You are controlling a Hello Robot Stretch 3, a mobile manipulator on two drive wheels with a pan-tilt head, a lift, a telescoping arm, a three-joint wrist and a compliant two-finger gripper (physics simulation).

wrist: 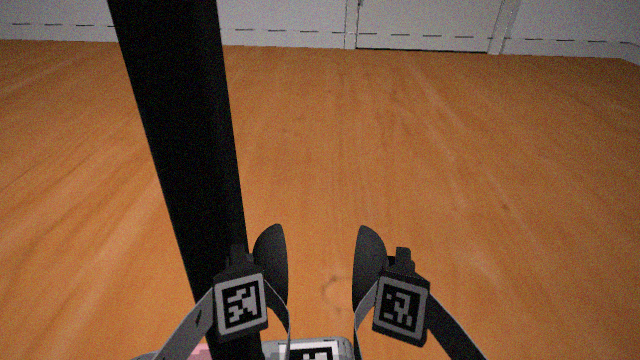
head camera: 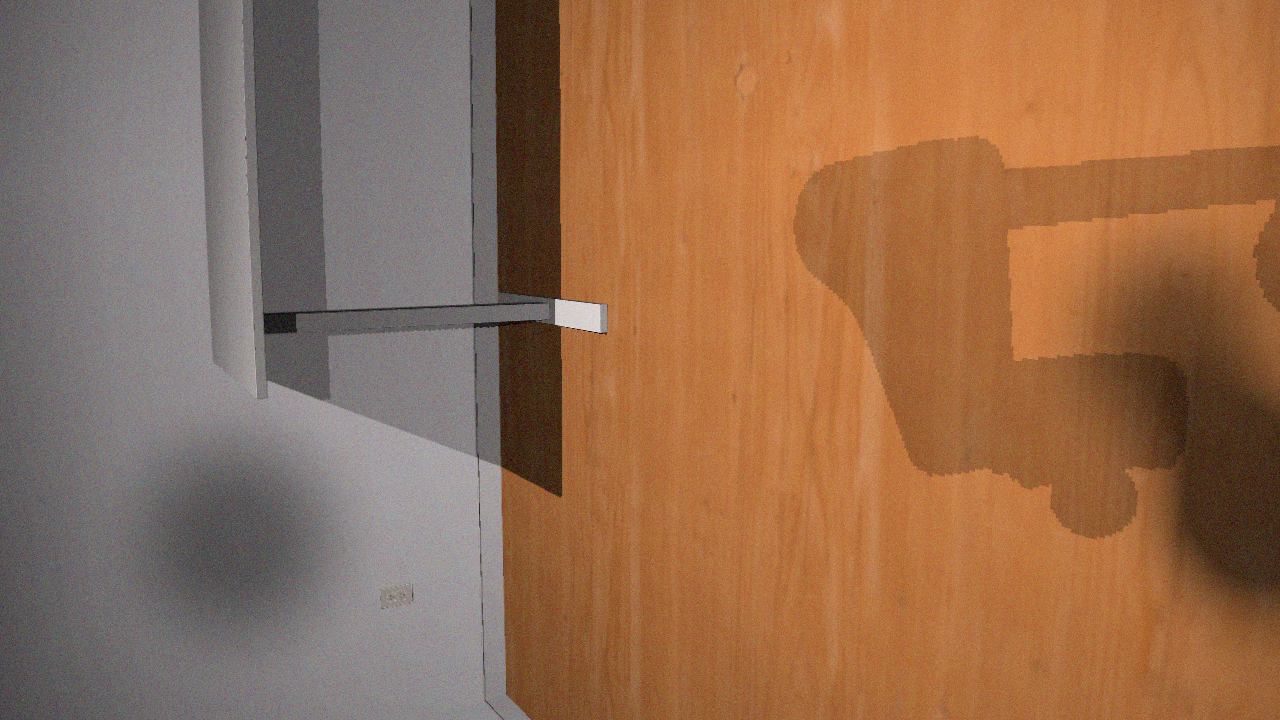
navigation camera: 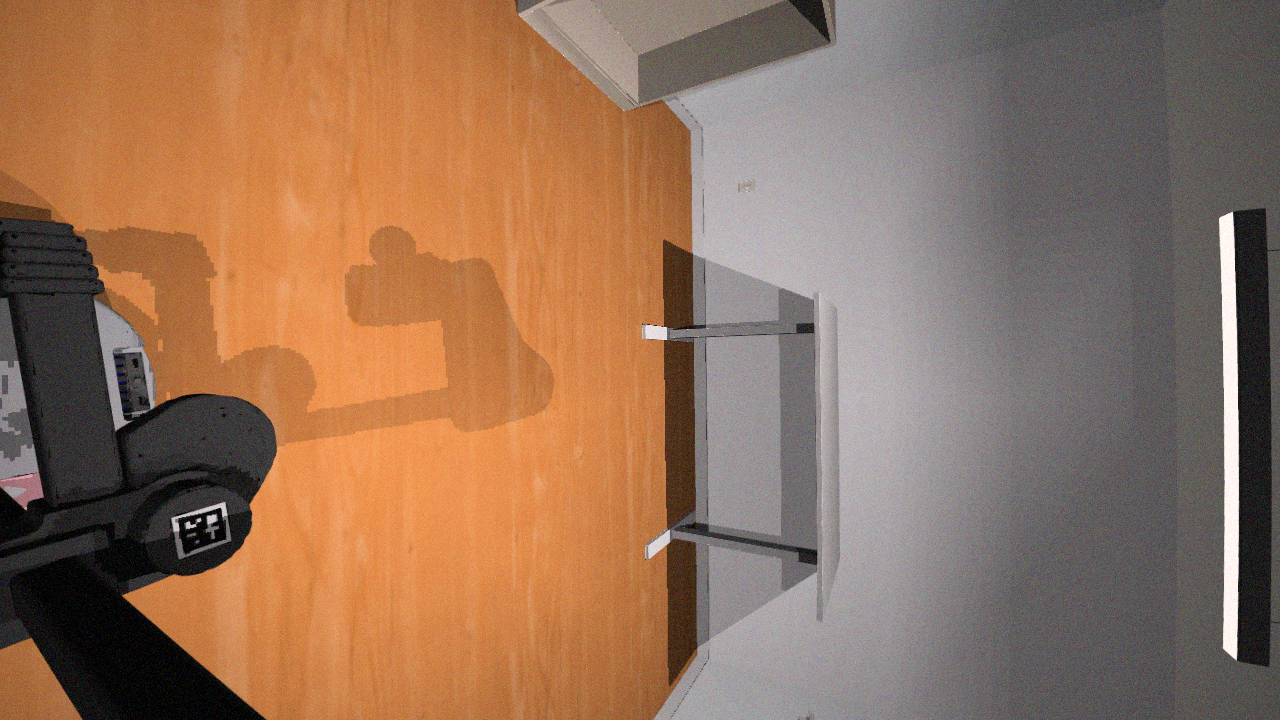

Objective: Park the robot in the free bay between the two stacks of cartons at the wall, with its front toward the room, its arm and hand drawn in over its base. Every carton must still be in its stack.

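Places are measured from the robot's base along level axes (x ahead, y left, z up), in centimetres.
Pixels of known places: gripper, fingertip midpoint: (wrist: 319,253).
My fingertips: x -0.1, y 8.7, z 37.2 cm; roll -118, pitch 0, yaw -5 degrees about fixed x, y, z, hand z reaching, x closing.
Note:
Behind a point stands the place of what it marks.
My gripper (wrist: 319,253) @(y 8.7, x -0.1, z 37.2 cm) is open, with nothing between its fingers. In the wrist view it hangs above part of the robot's own base (wrist: 307,347) @(y 15.6, x -0.3, z 16.0 cm), and the black mast (wrist: 185,150) @(y 11.6, x -6.7, z 41.9 cm) rises at the left. In the navigation view the folded wrist (navigation camera: 201,528) @(y 12.0, x -15.9, z 67.2 cm) and arm (navigation camera: 67,385) @(y -2.5, x -10.2, z 60.8 cm) are at the lower left, over part of the base. The stacks of cartons and the bay between them do not show in these views.
A table (head camera: 234,223) @(y 30.2, x -242.1, z 95.0 cm) (navigation camera: 827,447) @(y 64.8, x -238.9, z 95.0 cm) with grey legs and pale feet stands along a grey wall (head camera: 107,268) @(y 24.9, x -303.0, z 122.1 cm) (navigation camera: 1002,358) @(y 28.3, x -302.7, z 176.6 cm). A beige cabinet (navigation camera: 716,53) @(y -129.3, x -223.3, z 53.0 cm) is at the top of the navigation view. A door (wrist: 430,25) @(y 196.1, x 78.9, z 14.2 cm) is across the floor (wrist: 400,150) @(y 83.0, x 31.5, z 0.1 cm). Dark blurs cover parts of the head view.

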